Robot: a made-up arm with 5 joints.
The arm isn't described. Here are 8 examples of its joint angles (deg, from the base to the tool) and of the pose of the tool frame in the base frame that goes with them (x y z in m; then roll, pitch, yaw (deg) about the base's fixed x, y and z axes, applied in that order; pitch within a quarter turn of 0, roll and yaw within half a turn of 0).
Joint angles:
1: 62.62 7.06 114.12 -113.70 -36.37
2: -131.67 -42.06 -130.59 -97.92 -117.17
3: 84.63 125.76 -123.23 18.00 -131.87
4: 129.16 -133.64 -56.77 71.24 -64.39
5: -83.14 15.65 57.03 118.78 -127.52
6: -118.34 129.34 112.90 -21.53 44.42
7: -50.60 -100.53 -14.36 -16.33 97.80
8: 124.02 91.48 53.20 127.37 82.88
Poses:
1: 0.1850 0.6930 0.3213 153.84 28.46 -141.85
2: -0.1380 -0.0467 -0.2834 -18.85 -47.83 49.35
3: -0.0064 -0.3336 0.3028 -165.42 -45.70 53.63
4: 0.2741 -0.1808 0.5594 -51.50 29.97 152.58
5: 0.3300 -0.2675 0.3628 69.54 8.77 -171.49
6: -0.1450 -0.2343 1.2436 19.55 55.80 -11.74
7: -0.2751 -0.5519 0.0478 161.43 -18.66 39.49
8: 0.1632 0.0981 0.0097 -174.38 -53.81 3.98
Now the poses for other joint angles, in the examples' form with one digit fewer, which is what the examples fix.
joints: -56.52 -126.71 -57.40 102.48 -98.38
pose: -0.012 0.150 0.806 -36.9 63.1 -48.4
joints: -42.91 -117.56 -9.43 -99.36 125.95
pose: 0.302 -0.357 -0.005 28.4 -59.6 151.4
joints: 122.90 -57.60 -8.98 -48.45 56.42
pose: 0.396 0.167 -0.126 -106.1 -35.2 -159.6
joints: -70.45 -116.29 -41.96 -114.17 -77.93
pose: 0.437 0.050 -0.004 -164.7 -44.2 -174.4
